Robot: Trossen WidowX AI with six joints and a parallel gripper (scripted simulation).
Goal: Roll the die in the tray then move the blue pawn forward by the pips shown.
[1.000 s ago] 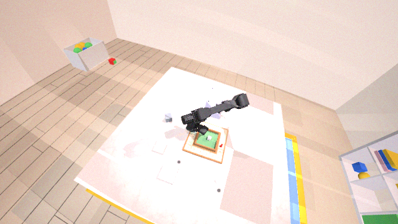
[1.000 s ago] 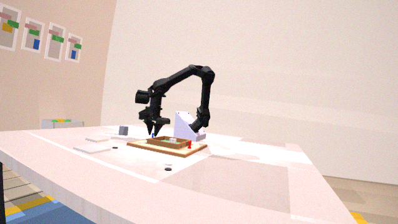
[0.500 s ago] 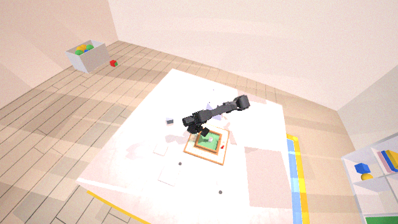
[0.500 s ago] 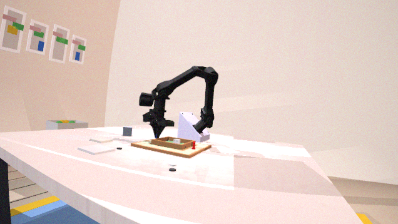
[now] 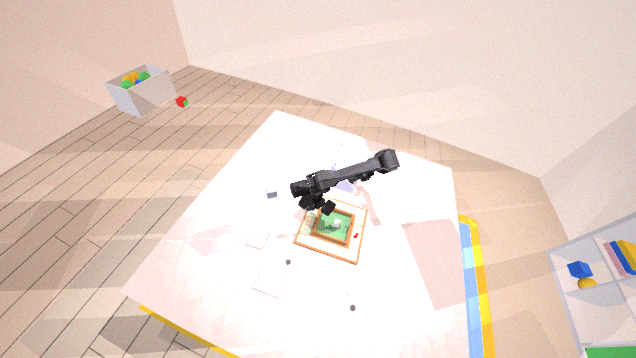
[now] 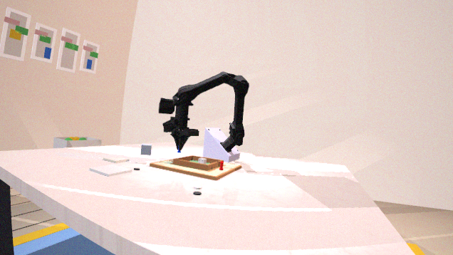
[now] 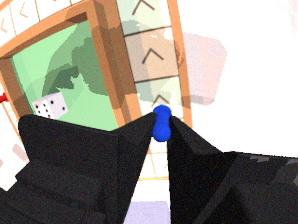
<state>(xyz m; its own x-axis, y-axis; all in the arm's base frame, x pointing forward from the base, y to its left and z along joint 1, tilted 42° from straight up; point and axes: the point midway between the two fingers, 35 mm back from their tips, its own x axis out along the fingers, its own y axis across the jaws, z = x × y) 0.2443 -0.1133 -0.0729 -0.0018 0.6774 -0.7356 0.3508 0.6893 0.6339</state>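
My gripper tip is 12 cm to the right of the green tray, 5 cm above it and 3 cm short of it.
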